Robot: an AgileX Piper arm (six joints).
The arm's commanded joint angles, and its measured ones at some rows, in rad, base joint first. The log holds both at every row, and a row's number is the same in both.
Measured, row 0:
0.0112, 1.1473, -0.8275, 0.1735, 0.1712, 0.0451
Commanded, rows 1 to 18:
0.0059, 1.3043, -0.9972, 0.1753, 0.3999, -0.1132
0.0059, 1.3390, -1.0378, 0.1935, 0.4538, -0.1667
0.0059, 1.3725, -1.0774, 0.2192, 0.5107, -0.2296
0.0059, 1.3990, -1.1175, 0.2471, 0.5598, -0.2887
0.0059, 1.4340, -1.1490, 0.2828, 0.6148, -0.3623
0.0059, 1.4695, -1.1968, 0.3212, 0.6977, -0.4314
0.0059, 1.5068, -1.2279, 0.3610, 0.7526, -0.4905
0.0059, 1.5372, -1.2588, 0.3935, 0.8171, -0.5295
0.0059, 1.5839, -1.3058, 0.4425, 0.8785, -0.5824
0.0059, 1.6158, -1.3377, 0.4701, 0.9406, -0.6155
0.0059, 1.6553, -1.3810, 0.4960, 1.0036, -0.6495
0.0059, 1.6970, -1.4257, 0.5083, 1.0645, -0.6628
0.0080, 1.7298, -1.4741, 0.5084, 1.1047, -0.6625
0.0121, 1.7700, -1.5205, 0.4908, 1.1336, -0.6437
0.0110, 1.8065, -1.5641, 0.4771, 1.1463, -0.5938
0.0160, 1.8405, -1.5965, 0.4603, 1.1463, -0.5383
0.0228, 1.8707, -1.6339, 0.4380, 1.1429, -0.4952
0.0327, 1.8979, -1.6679, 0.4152, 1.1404, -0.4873
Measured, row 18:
0.0130, 1.7959, -1.5468, 0.4729, 1.1112, -0.5816
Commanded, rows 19 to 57:
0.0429, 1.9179, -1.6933, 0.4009, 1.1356, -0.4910
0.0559, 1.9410, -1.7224, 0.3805, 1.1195, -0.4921
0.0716, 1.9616, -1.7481, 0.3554, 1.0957, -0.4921
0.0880, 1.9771, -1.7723, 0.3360, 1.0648, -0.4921
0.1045, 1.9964, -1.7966, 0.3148, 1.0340, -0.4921
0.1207, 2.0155, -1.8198, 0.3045, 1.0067, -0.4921
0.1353, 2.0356, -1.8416, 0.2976, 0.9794, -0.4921
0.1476, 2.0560, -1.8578, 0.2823, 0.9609, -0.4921
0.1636, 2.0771, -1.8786, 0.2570, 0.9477, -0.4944
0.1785, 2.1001, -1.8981, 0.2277, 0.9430, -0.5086
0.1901, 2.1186, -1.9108, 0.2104, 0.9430, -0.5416
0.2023, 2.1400, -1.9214, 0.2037, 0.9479, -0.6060
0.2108, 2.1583, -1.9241, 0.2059, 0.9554, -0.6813
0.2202, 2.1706, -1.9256, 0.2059, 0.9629, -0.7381
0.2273, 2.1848, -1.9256, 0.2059, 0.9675, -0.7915
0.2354, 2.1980, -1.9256, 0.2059, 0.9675, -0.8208
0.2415, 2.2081, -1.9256, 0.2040, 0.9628, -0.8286
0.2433, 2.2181, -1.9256, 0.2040, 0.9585, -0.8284
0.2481, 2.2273, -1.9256, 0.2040, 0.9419, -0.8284
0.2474, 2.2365, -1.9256, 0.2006, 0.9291, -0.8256
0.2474, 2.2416, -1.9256, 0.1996, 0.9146, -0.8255
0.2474, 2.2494, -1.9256, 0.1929, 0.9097, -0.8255
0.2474, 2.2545, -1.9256, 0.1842, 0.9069, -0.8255
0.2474, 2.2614, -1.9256, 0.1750, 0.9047, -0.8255
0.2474, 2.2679, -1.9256, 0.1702, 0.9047, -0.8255
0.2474, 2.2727, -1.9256, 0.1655, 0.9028, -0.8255
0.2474, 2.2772, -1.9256, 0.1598, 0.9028, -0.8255
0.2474, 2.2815, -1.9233, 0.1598, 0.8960, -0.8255
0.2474, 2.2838, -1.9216, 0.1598, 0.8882, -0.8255
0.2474, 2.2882, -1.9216, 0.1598, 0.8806, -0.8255
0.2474, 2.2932, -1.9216, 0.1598, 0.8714, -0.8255
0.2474, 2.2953, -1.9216, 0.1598, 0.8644, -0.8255
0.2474, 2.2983, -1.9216, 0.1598, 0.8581, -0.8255
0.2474, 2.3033, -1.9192, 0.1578, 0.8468, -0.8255
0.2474, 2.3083, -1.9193, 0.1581, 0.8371, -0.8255
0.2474, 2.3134, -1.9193, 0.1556, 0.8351, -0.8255
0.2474, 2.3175, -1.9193, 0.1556, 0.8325, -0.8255
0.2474, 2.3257, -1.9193, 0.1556, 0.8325, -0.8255
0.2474, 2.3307, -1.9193, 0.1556, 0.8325, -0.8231
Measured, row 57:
0.2478, 2.3123, -1.9203, 0.1595, 0.8474, -0.8140
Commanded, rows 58 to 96:
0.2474, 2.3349, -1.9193, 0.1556, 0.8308, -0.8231
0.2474, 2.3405, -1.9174, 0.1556, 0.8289, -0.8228
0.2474, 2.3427, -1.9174, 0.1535, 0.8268, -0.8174
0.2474, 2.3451, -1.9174, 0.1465, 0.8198, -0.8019
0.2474, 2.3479, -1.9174, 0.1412, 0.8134, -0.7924
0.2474, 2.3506, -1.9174, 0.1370, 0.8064, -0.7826
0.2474, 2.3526, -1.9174, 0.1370, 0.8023, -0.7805
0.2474, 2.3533, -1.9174, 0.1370, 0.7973, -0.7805
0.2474, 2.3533, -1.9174, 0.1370, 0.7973, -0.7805
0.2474, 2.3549, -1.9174, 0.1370, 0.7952, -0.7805
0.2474, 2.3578, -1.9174, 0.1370, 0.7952, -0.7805
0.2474, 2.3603, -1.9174, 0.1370, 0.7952, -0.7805
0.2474, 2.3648, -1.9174, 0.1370, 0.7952, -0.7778
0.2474, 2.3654, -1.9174, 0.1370, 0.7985, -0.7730
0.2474, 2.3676, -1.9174, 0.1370, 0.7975, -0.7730
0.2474, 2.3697, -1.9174, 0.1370, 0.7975, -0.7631
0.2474, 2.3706, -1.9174, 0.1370, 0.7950, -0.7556
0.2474, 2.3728, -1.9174, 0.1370, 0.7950, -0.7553
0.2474, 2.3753, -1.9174, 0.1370, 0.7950, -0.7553
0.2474, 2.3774, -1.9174, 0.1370, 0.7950, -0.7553
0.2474, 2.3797, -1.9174, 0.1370, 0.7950, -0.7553
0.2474, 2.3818, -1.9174, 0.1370, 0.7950, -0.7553
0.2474, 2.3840, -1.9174, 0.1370, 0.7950, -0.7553
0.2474, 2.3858, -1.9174, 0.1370, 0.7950, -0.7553
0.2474, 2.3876, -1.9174, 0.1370, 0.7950, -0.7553
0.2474, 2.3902, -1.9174, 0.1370, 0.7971, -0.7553
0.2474, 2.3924, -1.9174, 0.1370, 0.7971, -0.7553
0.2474, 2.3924, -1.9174, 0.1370, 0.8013, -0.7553
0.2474, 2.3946, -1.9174, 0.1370, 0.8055, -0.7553
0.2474, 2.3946, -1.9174, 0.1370, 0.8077, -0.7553
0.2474, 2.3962, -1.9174, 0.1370, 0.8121, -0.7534
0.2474, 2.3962, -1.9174, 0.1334, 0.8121, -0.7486
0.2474, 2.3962, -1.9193, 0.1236, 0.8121, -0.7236
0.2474, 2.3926, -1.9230, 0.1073, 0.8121, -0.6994
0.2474, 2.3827, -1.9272, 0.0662, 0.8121, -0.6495
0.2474, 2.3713, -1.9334, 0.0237, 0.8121, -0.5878
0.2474, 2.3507, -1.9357, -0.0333, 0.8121, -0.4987
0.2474, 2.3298, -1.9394, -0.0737, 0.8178, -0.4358
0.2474, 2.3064, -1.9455, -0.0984, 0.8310, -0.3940
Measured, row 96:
0.2495, 2.3818, -1.9228, 0.0000, 0.8102, -0.5594
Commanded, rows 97 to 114:
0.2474, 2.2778, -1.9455, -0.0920, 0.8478, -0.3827
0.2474, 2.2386, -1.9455, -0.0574, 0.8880, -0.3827
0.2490, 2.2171, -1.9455, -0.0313, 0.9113, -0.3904
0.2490, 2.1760, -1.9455, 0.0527, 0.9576, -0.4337
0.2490, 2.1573, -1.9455, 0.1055, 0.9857, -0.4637
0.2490, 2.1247, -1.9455, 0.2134, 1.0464, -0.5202
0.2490, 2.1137, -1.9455, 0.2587, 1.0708, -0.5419
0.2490, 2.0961, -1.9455, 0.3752, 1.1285, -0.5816
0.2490, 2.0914, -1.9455, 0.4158, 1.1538, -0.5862
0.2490, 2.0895, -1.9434, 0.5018, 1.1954, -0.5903
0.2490, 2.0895, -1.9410, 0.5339, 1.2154, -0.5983
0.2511, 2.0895, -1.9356, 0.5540, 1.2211, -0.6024
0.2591, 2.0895, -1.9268, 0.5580, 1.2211, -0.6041
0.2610, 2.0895, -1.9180, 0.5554, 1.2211, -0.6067
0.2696, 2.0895, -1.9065, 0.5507, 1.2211, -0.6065
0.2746, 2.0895, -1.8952, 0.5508, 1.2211, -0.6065
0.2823, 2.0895, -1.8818, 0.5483, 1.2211, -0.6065
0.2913, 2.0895, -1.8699, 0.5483, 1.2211, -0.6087
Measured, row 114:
0.2671, 2.1017, -1.9095, 0.5394, 1.2142, -0.5929
